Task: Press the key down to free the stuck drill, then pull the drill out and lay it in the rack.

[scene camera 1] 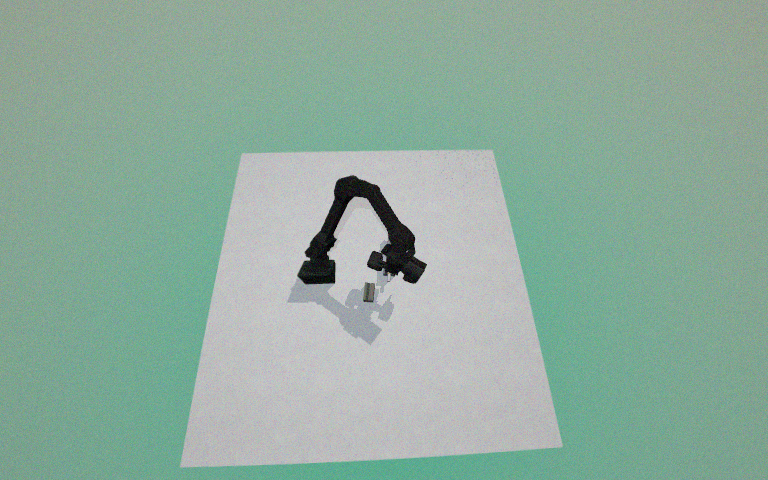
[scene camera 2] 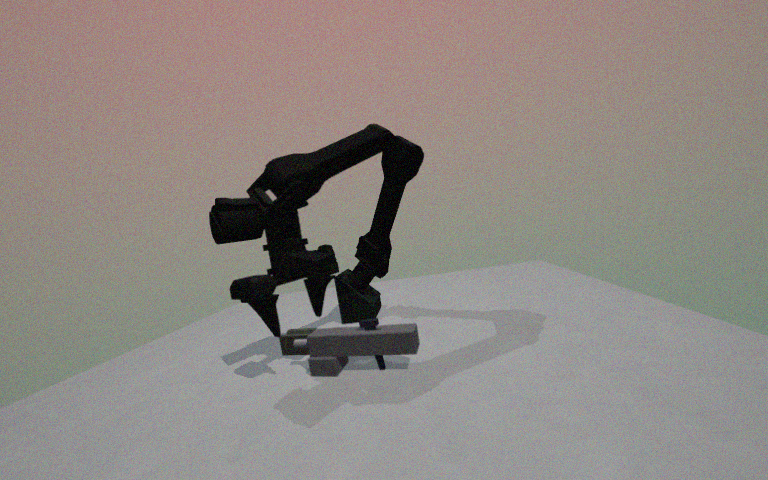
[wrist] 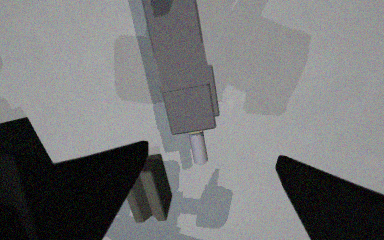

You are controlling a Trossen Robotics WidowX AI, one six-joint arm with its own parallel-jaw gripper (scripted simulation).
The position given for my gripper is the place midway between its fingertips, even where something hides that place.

Observation:
My gripper (scene camera 2: 299,325) is open and holds nothing. Further things: a rack (wrist: 150,195).
My gripper also shows in the wrist view (wrist: 212,154).

